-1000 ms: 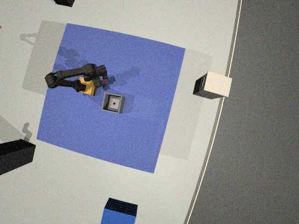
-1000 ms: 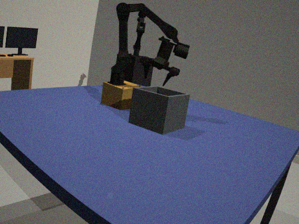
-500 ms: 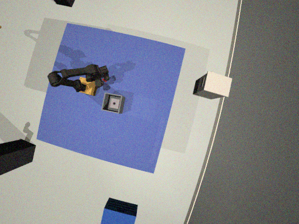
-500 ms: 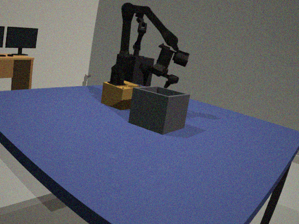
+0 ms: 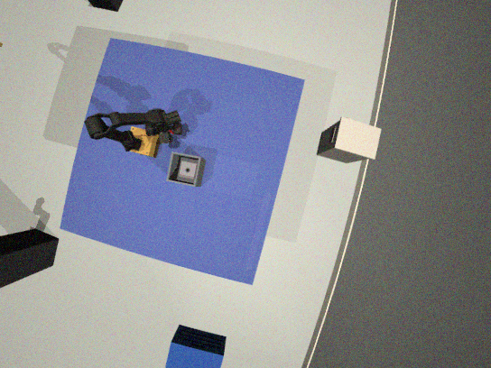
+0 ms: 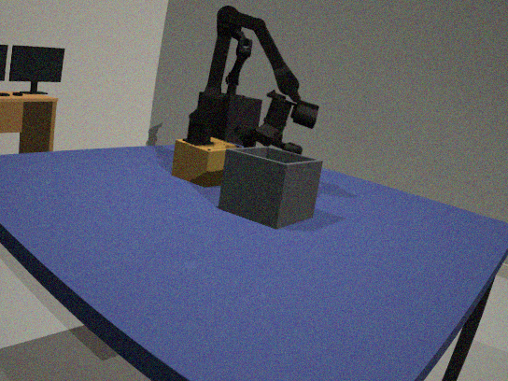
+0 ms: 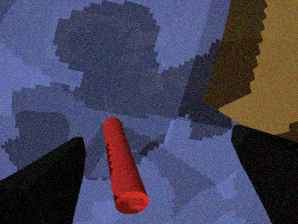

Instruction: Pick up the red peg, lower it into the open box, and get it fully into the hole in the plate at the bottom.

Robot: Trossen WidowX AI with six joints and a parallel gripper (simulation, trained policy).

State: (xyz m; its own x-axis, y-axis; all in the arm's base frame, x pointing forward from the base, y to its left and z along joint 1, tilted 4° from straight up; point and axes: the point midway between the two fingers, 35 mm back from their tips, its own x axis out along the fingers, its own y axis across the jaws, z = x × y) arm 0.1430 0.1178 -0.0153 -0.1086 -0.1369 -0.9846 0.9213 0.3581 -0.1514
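The red peg is 20 mm ahead of my gripper tip, 20 mm to the left of it and 10 mm below it. Also, from my gripper tip: plate (190 mm ahead, 170 mm to the right, 10 mm below).
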